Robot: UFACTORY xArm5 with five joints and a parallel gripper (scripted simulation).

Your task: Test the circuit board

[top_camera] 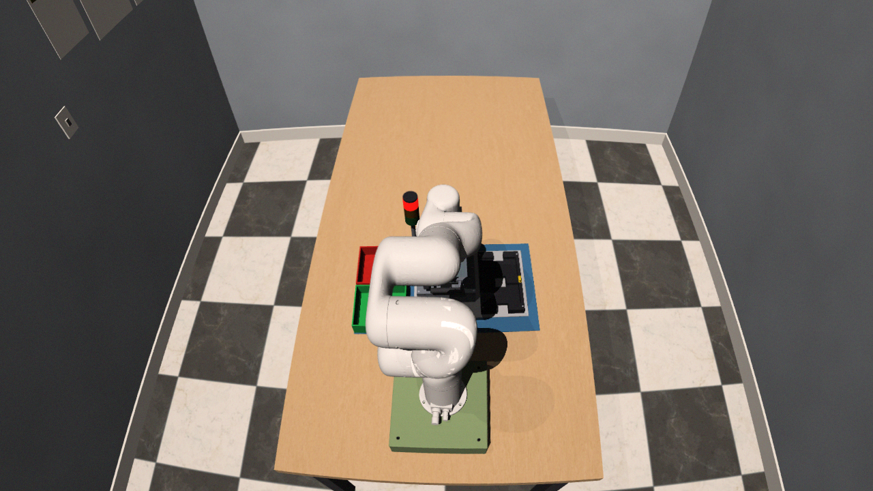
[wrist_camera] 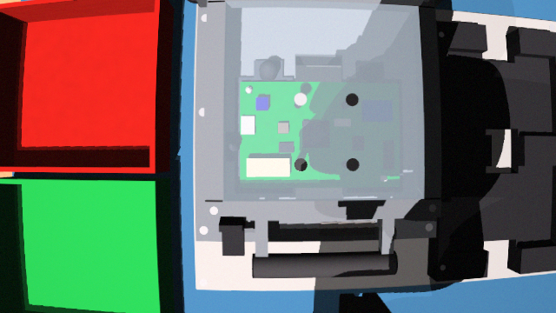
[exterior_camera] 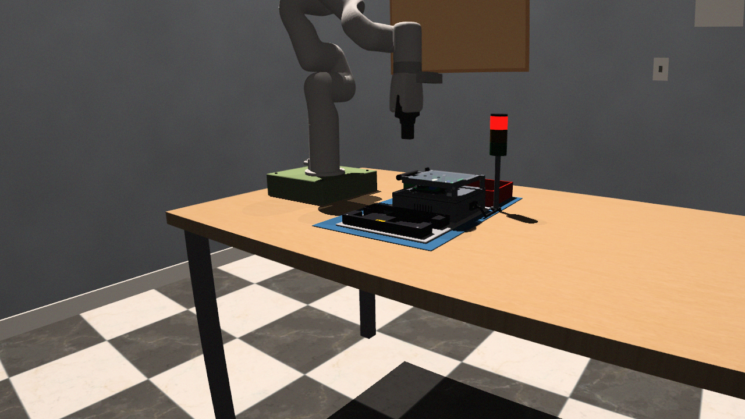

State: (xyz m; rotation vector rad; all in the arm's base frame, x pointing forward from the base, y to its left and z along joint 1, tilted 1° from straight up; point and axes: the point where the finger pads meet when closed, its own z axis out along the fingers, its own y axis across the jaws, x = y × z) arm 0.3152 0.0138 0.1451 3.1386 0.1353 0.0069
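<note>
Right now the black tab is 20 mm ahead of my hand, 60 mm to the left of it and 120 mm below it. Also, from my hand: green bin (40 mm behind, 200 mm to the left, 190 mm below); tester lid (90 mm ahead, 10 mm to the left, 120 mm below); green circuit board (80 mm ahead, 10 mm to the left, 140 mm below).
</note>
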